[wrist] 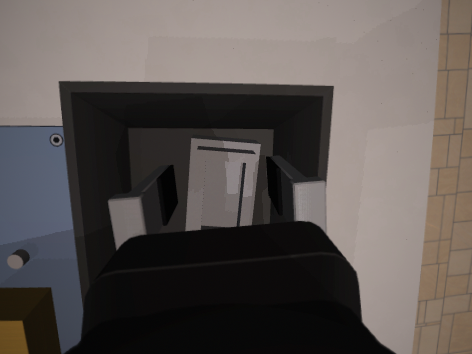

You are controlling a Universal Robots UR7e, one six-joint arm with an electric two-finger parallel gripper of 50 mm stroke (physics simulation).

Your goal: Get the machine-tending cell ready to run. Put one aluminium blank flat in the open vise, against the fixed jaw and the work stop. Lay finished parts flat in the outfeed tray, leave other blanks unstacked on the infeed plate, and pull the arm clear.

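Frame: origin at the arm's base, x up, y ahead, z left, level; millimetres.
Seen in the pictures: gripper, between the fingertips: [221, 180].
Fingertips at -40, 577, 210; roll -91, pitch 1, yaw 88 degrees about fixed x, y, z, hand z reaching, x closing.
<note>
Offsets run from my fingertips to a thing's middle, as dx, dy, dz. "pt": to the spot under its first point. Level surfaces: height alone.
A grey metallic finished part {-12, -1, -9} [220, 180] with dark grooves along its top and right side lies in the dark outfeed tray {pt +1, -5, +49} [200, 88], slightly turned relative to the tray walls. Its near end is hidden behind the gripper body. My gripper [221, 180] is open, with one fingertip to the left and one to the right of the part and a gap on each side. The vise, the blanks and the infeed plate cannot be made out in the wrist view.
A blue plate {pt -33, -122, +4} [30, 185] with a ringed hole and a grey pin {-29, -140, -44} [18, 259] lies left of the tray. A yellow block {-15, -150, -97} [12, 335] stands at the lower left. The pale table top {dx -41} [395, 175] ends at the right, with tan tiled floor [452, 150] beyond.
</note>
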